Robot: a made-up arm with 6 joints.
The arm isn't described. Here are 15 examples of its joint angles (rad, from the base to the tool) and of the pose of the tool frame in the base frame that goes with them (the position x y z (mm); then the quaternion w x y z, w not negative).
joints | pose
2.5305 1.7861 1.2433 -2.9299 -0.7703 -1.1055 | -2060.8 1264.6 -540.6 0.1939 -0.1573 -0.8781 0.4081
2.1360 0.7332 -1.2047 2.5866 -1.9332 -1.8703 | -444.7 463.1 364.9 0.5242 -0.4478 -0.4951 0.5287
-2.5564 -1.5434 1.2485 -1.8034 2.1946 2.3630 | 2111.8 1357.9 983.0 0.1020 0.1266 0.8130 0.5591
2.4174 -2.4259 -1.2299 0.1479 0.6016 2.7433 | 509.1 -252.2 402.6 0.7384 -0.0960 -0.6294 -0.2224
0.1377 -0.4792 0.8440 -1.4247 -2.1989 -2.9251 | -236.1 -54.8 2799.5 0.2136 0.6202 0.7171 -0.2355
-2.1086 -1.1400 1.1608 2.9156 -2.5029 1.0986 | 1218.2 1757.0 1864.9 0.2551 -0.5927 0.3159 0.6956
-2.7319 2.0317 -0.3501 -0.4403 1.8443 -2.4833 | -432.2 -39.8 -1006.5 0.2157 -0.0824 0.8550 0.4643
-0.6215 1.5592 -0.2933 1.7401 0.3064 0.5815 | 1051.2 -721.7 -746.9 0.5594 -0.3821 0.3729 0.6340
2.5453 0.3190 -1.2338 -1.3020 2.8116 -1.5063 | -254.1 220.6 614.0 0.2476 0.7056 -0.0222 0.6636
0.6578 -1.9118 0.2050 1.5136 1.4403 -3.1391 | -1666.1 -1298.1 840.8 0.3831 -0.0688 -0.2652 0.8821
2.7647 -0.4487 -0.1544 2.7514 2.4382 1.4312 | -491.0 45.1 2113.4 0.5684 -0.6247 0.5060 0.1748
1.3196 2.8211 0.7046 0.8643 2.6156 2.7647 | 81.5 -74.2 -2042.6 0.4637 -0.4364 -0.7562 0.1504
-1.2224 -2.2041 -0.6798 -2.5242 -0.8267 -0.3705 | -238.3 1014.4 708.2 0.6814 0.3728 -0.1881 0.6012
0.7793 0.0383 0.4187 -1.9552 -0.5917 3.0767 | 811.8 881.0 2168.3 0.6673 -0.3456 -0.5584 0.3513
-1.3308 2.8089 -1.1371 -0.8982 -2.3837 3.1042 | -150.8 223.0 -48.6 0.2128 0.9013 -0.3193 -0.2009
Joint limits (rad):
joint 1: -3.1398..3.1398
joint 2: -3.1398..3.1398
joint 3: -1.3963..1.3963
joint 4: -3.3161..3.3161
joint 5: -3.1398..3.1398
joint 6: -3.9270..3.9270
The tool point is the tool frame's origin. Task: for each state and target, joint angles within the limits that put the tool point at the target. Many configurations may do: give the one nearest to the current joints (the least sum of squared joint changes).
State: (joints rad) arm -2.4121 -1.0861 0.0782 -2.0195 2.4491 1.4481
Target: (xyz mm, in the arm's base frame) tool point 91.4 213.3 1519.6
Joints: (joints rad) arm -1.9037 -1.1191 -0.5758 -1.6823 2.4491 1.4481
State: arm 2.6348 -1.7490 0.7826 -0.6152 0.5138 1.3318
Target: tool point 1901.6 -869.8 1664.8
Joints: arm 2.6537 -1.3742 0.8619 -0.6090 0.5138 1.3318
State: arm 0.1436 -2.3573 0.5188 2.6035 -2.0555 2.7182
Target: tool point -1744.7 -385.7 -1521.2
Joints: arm 0.2842 -2.4789 1.3041 2.4870 -2.0555 2.7182
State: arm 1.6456 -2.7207 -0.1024 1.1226 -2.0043 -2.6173
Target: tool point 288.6 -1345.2 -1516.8
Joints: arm 1.7374 -2.9335 0.5229 1.1483 -2.0043 -2.6173
